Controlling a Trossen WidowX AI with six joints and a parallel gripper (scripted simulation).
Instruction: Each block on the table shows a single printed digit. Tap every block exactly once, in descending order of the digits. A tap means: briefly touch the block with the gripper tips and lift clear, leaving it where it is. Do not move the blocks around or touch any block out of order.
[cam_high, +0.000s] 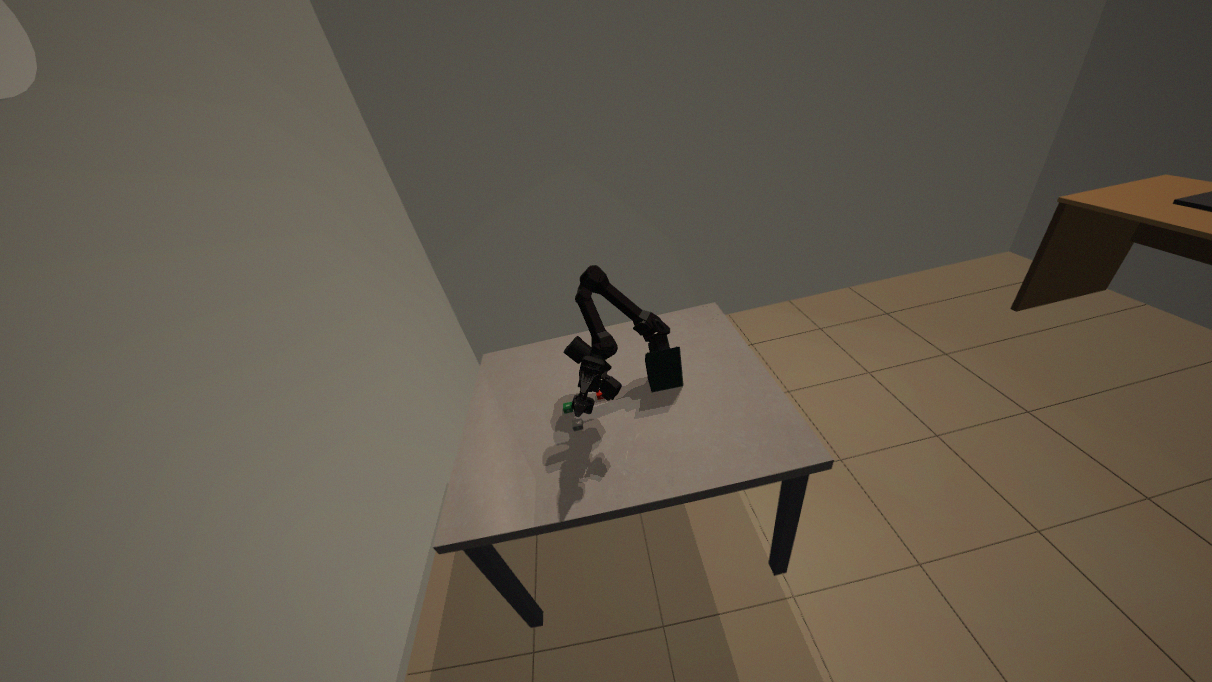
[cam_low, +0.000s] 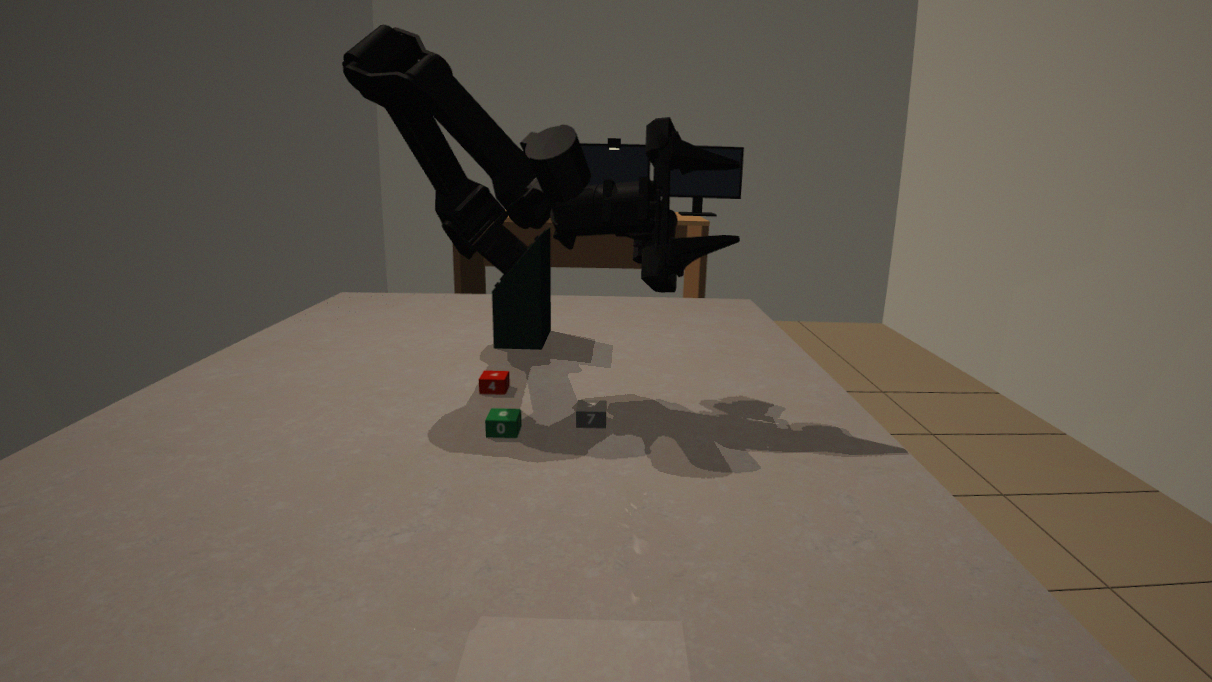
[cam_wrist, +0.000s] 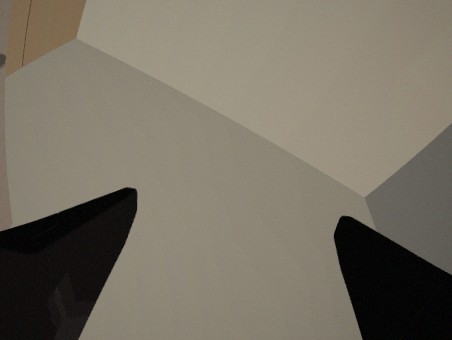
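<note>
My gripper tip is 23 cm above the grey block, 15 cm to the left of it and 6 cm short of it. The rest, counted from my gripper tip: green block (24 cm to the right, 23 cm below, 9 cm ahead); then red block (28 cm to the right, 23 cm below, 3 cm behind).
</note>
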